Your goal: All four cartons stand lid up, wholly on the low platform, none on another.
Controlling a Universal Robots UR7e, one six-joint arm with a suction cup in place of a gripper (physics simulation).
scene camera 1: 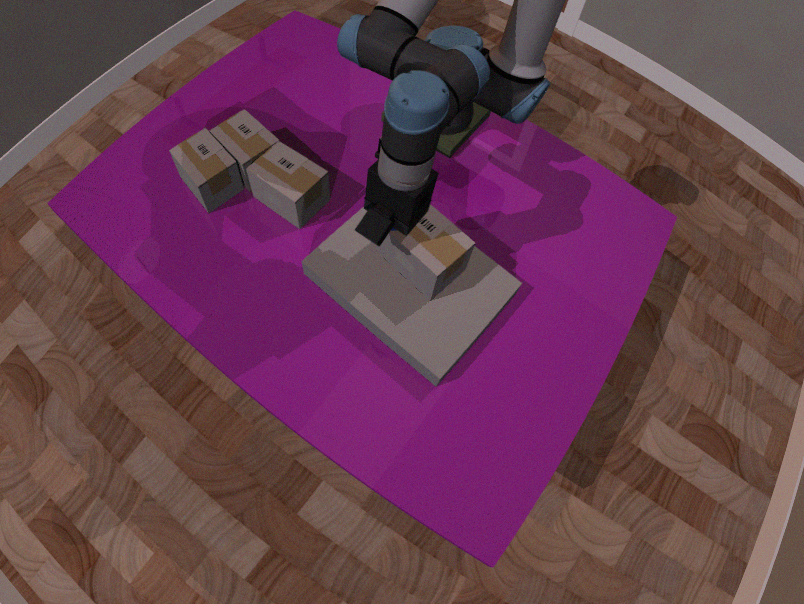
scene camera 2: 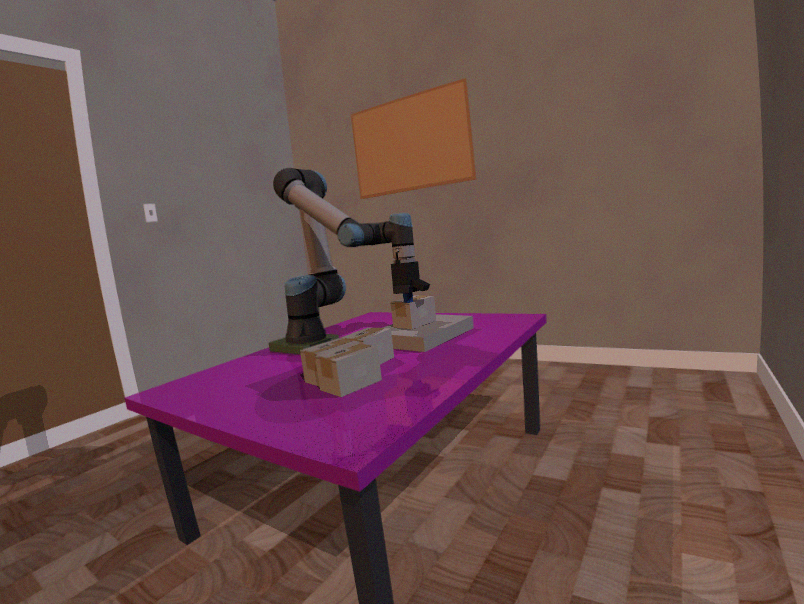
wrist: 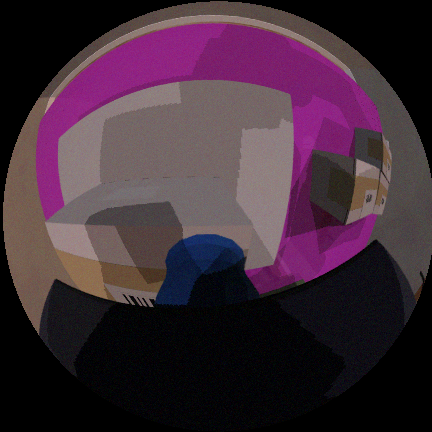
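Seen in the pictures: hand, its tool point: [scene camera 2: 408,305] [wrist: 206,248]; arm's base, origin of its link: [scene camera 2: 306,338].
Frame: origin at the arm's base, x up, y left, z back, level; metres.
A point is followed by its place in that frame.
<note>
My suction cup [scene camera 1: 396,224] {z -0.386, x 0.098, y 0.134 m} [scene camera 2: 407,297] [wrist: 203,254] sits on the lid of a carton [scene camera 1: 442,249] {z -0.383, x 0.112, y 0.228 m} [scene camera 2: 415,313] {z -0.408, x 0.069, y 0.139 m} [wrist: 120,250] {z -0.401, x 0.111, y 0.172 m} and holds it, lid up with its tan tape and barcode on top. The carton is at the back corner of the low grey platform [scene camera 1: 442,331] {z -0.462, x 0.019, y 0.296 m} [scene camera 2: 451,324] {z -0.514, x 0.018, y 0.197 m} [wrist: 193,132] {z -0.450, x 0.018, y 0.132 m}, on it or just above it; I cannot tell if it touches. Three more cartons [scene camera 1: 206,165] {z -0.466, x 0.064, y -0.263 m} [scene camera 1: 245,136] {z -0.364, x 0.064, y -0.251 m} [scene camera 1: 288,181] {z -0.401, x 0.064, y -0.093 m} stand close together, lids up, on the purple table to the platform's left. They also show in the second scene view [scene camera 2: 347,363] {z -0.491, x 0.047, y -0.337 m} and the wrist view [wrist: 350,181] {z -0.398, x 0.057, y -0.049 m}.
The purple table [scene camera 1: 389,422] {z -0.632, x -0.030, y 0.310 m} [scene camera 2: 311,429] {z -0.540, x -0.030, y -0.531 m} bears everything. The arm's base [scene camera 1: 467,124] {z -0.007, x 0.011, y 0.075 m} [scene camera 2: 305,325] {z -0.046, x 0.060, y -0.038 m} stands at the table's back edge behind the platform. Wooden floor lies all around the table.
</note>
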